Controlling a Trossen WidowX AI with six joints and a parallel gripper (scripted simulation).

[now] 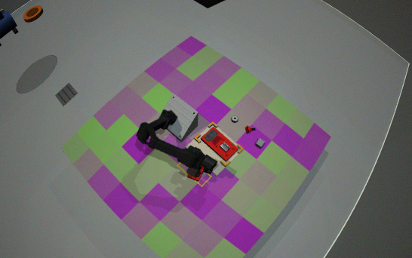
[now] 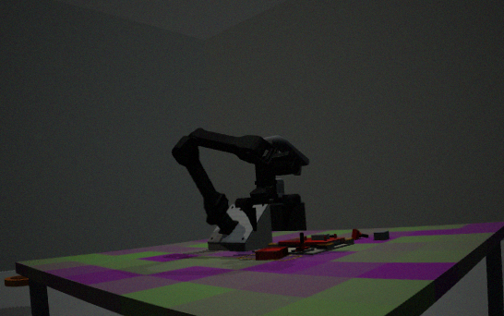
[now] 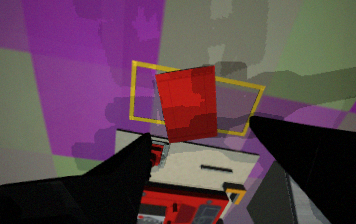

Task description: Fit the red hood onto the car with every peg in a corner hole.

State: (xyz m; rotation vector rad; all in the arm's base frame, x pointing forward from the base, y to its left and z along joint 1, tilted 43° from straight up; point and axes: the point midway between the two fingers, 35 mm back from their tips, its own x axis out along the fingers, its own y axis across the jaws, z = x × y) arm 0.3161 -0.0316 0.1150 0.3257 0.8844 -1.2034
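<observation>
Right now my gripper tip is 60 mm above the red hood. From my gripper tip the other things lie so: grey engine block: 10 mm ahead, 220 mm to the left, 50 mm below; beige jig: 30 mm behind, 190 mm to the left, 70 mm below.
</observation>
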